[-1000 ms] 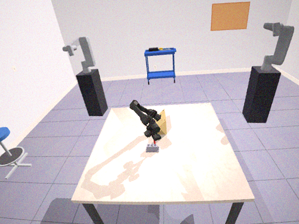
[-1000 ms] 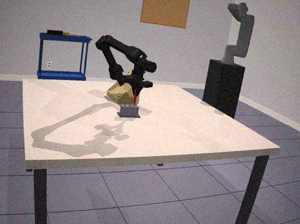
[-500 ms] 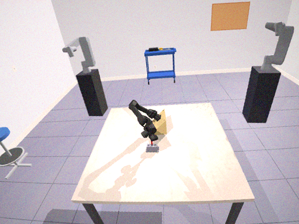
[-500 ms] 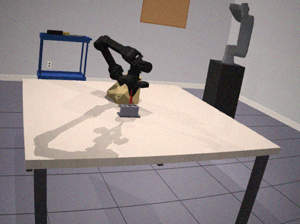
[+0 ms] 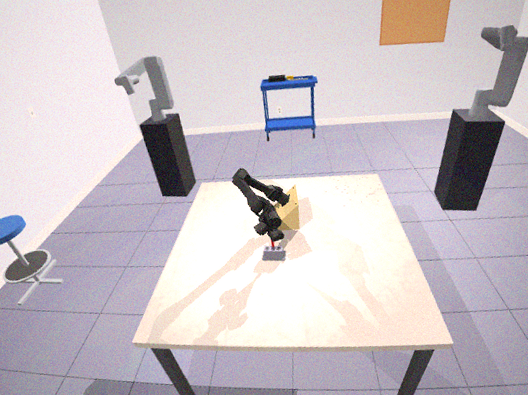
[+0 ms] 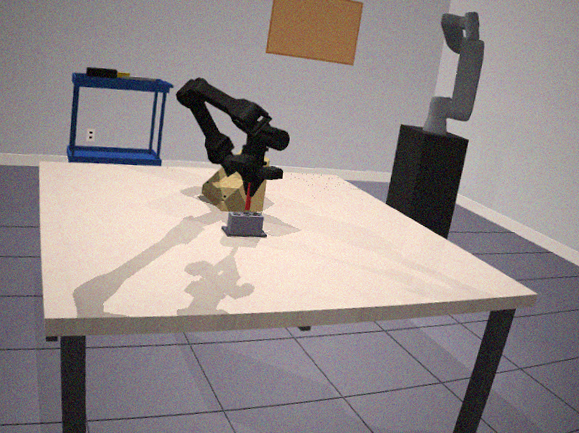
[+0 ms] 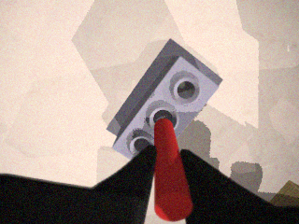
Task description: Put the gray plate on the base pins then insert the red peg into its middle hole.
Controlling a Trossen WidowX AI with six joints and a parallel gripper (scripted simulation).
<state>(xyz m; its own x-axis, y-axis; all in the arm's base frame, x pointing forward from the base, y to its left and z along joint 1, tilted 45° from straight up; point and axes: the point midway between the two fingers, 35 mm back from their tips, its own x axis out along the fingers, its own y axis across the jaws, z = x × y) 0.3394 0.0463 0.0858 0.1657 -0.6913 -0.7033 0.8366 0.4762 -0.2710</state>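
The gray plate is 7 cm below my gripper tip. Also, from my gripper tip: red peg (right at my gripper tip); dark base (11 cm below).
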